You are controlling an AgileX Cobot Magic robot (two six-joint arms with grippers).
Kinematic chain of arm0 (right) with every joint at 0, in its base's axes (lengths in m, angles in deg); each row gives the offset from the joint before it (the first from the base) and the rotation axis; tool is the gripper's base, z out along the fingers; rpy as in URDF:
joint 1: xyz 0 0 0.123 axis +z
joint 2: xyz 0 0 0 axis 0.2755 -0.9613 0
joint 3: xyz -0.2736 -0.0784 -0.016 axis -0.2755 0.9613 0
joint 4: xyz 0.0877 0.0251 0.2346 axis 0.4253 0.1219 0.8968
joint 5: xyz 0 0 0 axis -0.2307 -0.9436 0.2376
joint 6: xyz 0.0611 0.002 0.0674 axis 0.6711 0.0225 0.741
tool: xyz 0 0 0 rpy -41.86 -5.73 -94.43
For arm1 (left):
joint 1: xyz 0 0 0.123 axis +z
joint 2: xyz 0 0 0 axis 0.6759 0.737 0
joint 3: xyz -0.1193 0.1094 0.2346 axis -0.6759 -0.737 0
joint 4: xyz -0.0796 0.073 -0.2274 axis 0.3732 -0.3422 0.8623
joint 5: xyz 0 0 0 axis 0.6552 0.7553 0.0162
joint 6: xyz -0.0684 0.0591 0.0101 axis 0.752 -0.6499 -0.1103
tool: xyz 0 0 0 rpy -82.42 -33.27 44.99
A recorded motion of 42 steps. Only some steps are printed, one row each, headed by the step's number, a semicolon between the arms.
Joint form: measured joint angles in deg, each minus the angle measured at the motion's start. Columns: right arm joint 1, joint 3, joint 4, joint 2, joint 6, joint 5; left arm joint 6, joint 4, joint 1, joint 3, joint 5, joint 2.
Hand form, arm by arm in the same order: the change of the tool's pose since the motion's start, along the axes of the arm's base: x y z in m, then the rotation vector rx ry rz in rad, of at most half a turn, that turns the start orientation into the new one. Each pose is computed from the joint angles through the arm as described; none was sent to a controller.
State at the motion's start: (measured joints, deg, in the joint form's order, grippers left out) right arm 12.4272 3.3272 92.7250 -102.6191 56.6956 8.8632; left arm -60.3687 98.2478 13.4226 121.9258 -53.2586 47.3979
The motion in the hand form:
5: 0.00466 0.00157 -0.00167 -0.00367 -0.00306 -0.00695; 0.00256 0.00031 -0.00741 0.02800 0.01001 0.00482
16: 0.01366 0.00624 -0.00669 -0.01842 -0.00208 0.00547; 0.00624 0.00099 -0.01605 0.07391 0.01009 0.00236
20: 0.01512 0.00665 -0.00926 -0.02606 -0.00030 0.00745; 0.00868 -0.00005 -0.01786 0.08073 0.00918 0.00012
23: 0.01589 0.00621 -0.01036 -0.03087 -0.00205 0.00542; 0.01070 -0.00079 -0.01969 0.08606 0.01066 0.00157
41: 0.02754 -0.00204 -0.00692 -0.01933 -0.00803 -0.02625; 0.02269 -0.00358 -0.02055 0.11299 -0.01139 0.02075
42: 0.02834 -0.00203 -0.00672 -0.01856 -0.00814 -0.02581; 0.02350 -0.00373 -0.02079 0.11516 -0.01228 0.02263
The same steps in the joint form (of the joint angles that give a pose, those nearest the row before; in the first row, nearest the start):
5: -0.02 -0.86 0.09 -1.08 -0.04 0.53; -0.47 -0.11 0.00 0.22 -1.00 1.42
16: -0.05 -2.84 -0.29 -3.59 -0.69 0.52; -2.16 -0.10 0.00 0.62 -2.57 3.16
20: -0.06 -3.03 -0.33 -4.21 -0.98 0.71; -2.50 -0.11 0.00 1.16 -2.74 3.87
23: -0.12 -3.04 -0.28 -4.43 -1.21 1.00; -2.62 -0.08 -0.01 1.58 -2.97 4.49
41: -2.52 -4.62 -0.01 -5.02 -1.58 0.20; -3.20 -0.05 -0.01 4.18 -5.17 6.41
42: -2.61 -4.80 -0.03 -5.12 -1.60 0.08; -3.21 -0.05 -0.01 4.35 -5.34 6.57

